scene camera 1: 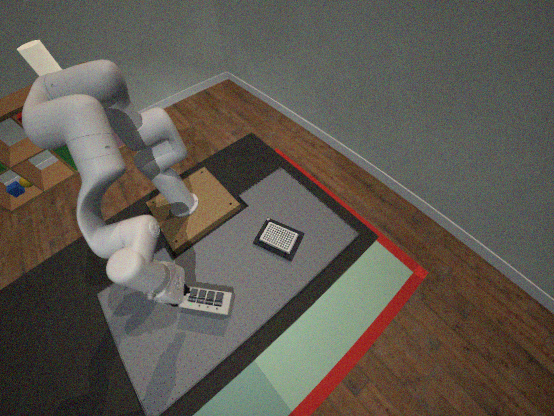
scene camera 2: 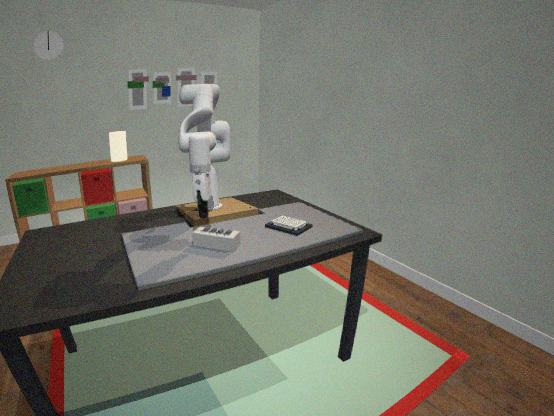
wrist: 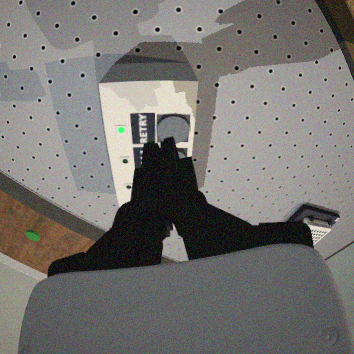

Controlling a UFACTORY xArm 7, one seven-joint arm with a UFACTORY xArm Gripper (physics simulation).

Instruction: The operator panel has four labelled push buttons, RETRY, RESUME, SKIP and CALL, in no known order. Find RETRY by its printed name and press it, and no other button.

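Frame: origin at the arm's base, x up, y ahead, z left, level; metres.
Where they show: gripper, fingertip midpoint: (scene camera 1: 185,291) (scene camera 2: 203,217) (wrist: 165,159); arm's base, origin of the base link: (scene camera 1: 185,205) (scene camera 2: 209,207).
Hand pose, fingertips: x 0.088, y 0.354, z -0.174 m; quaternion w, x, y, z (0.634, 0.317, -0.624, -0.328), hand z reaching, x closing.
Each offset is from my fingertips to the centre of the thing. Level surfaces: height alone.
The operator panel @[dy +0.048, dx -0.073, dz +0.024 m] (scene camera 1: 226,303) (scene camera 2: 215,242) (wrist: 113,102) is a pale box with four dark buttons in a row. In the wrist view the label RETRY @[dy +0.016, dx -0.048, dz -0.008 m] (wrist: 143,128) reads beside the end button @[dy +0.002, dx -0.049, dz +0.010 m] (wrist: 173,128), a grey disc in a dark square that shows uncovered. A small lamp @[dy +0.026, dx -0.047, dz -0.021 m] (wrist: 121,129) beside that label glows green; the second lamp @[dy +0.049, dx -0.047, dz -0.001 m] (wrist: 125,161) is dark. My gripper (scene camera 2: 203,215) (wrist: 165,159) is shut and empty. Its black fingertips are above the panel near the RETRY end, and they partly hide the second button and label. In scene camera 1 the arm mostly hides the fingers.
A white plate with many wells @[dy +0.044, dx -0.082, dz +0.362 m] (scene camera 1: 279,237) (scene camera 2: 289,223) sits on a black base, away from the panel on the grey perforated mat @[dx -0.101 m] (scene camera 1: 315,220) (scene camera 2: 330,225). The arm stands on a wooden board (scene camera 1: 216,197) (scene camera 2: 242,208) at the back of the dark table.
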